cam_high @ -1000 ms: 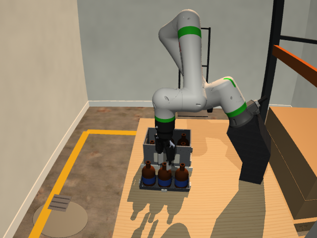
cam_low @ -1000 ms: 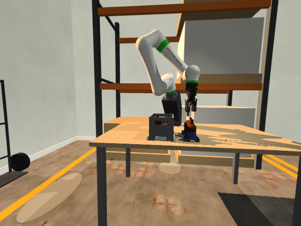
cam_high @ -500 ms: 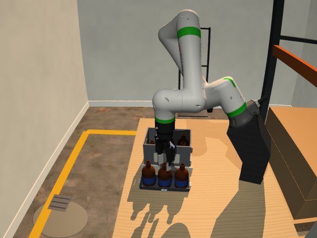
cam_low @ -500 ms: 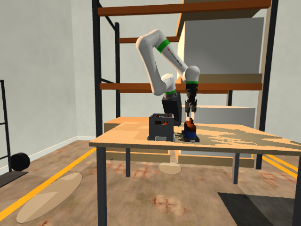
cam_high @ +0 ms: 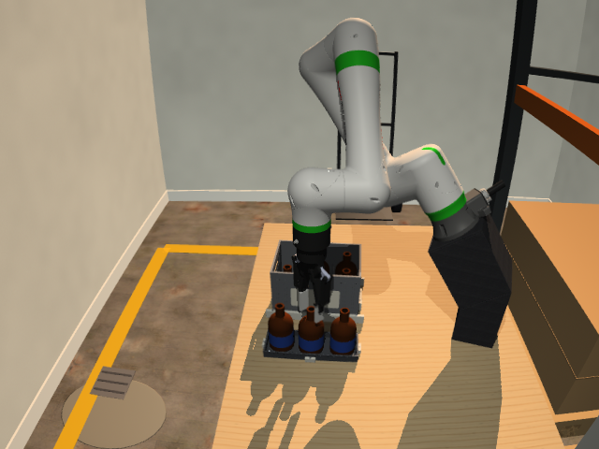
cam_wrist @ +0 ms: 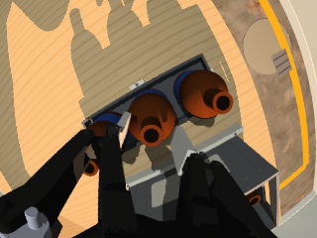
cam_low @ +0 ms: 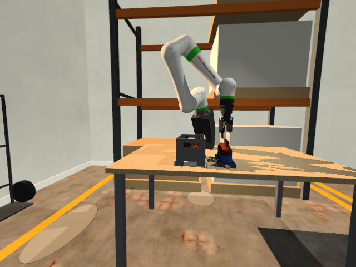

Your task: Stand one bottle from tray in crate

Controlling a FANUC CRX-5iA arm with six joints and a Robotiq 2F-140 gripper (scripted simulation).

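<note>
Right now my hand is 90 mm above the glass bottle. Round my hand: tray: 160 mm below; then grey crate: 50 mm behind, 220 mm to the right, 90 mm below.
</note>
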